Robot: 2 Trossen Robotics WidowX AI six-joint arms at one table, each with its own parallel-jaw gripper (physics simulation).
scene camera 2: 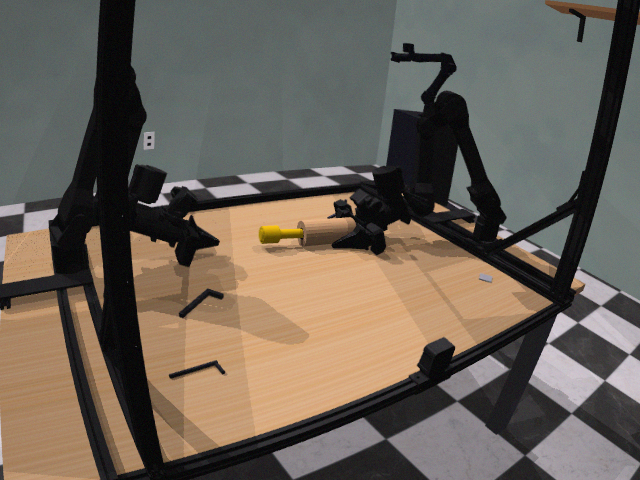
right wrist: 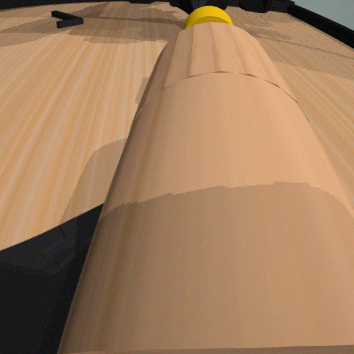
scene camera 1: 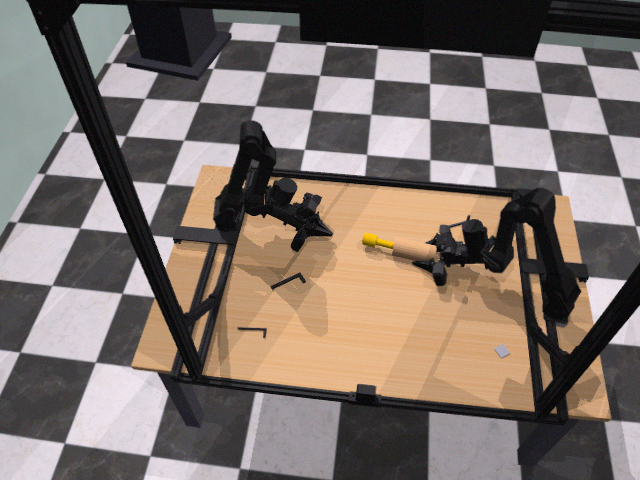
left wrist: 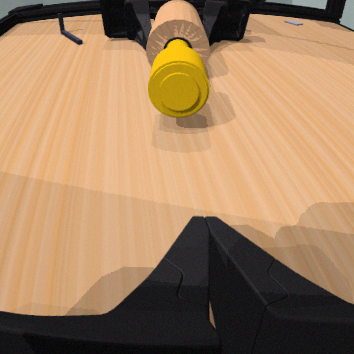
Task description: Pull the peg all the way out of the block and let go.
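Seen in the pictures: left gripper, fingertip midpoint: (scene camera 2: 218, 242) (scene camera 1: 332, 234) (left wrist: 202, 227); right gripper, fingertip midpoint: (scene camera 2: 326, 240) (scene camera 1: 413, 255); left arm's base, link origin: (scene camera 2: 71, 269) (scene camera 1: 227, 225); right arm's base, link origin: (scene camera 2: 484, 238) (scene camera 1: 555, 311).
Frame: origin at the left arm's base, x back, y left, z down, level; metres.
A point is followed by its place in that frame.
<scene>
The yellow peg (scene camera 1: 370, 239) @(x -0.433, y 0.055, z -0.027 m) (scene camera 2: 269, 234) @(x -0.424, y 0.048, z -0.020 m) (left wrist: 178, 90) @(x -0.409, y 0.064, z -0.014 m) (right wrist: 209, 16) @(x -0.448, y 0.063, z -0.029 m) has its thick head and part of its thin shaft outside the block; the shaft's end is inside the hole. The block (scene camera 1: 405, 249) @(x -0.538, y 0.046, z -0.030 m) (scene camera 2: 320, 232) @(x -0.536, y 0.040, z -0.020 m) (left wrist: 177, 15) @(x -0.518, y 0.066, z -0.037 m) (right wrist: 215, 140) @(x -0.594, y 0.060, z -0.036 m) is a light wooden cylinder, lying roughly level above the table. My right gripper (scene camera 1: 421, 252) @(x -0.564, y 0.065, z 0.013 m) (scene camera 2: 332, 231) @(x -0.564, y 0.065, z 0.013 m) is shut on the block's far end from the peg; one finger is hidden in the right wrist view. My left gripper (scene camera 1: 331, 233) @(x -0.317, y 0.055, z -0.006 m) (scene camera 2: 218, 241) @(x -0.317, y 0.055, z -0.006 m) (left wrist: 202, 227) @(x -0.317, y 0.055, z -0.006 m) is shut and empty, a gap to the left of the peg's head.
Two black L-shaped keys, one (scene camera 1: 289, 281) @(x -0.243, y -0.126, z 0.013 m) (scene camera 2: 199, 302) @(x -0.242, y -0.127, z 0.016 m) nearer the arms and one (scene camera 1: 253, 329) @(x -0.203, y -0.304, z 0.015 m) (scene camera 2: 196, 369) @(x -0.202, y -0.304, z 0.015 m) nearer the front, lie on the table (scene camera 1: 361, 335) @(x -0.484, y -0.233, z 0.019 m) (scene camera 2: 336, 320) @(x -0.457, y -0.224, z 0.019 m). A small grey square (scene camera 1: 501, 351) @(x -0.849, y -0.174, z 0.016 m) (scene camera 2: 485, 277) @(x -0.850, y -0.172, z 0.016 m) lies at the right. Black frame rails border the table.
</scene>
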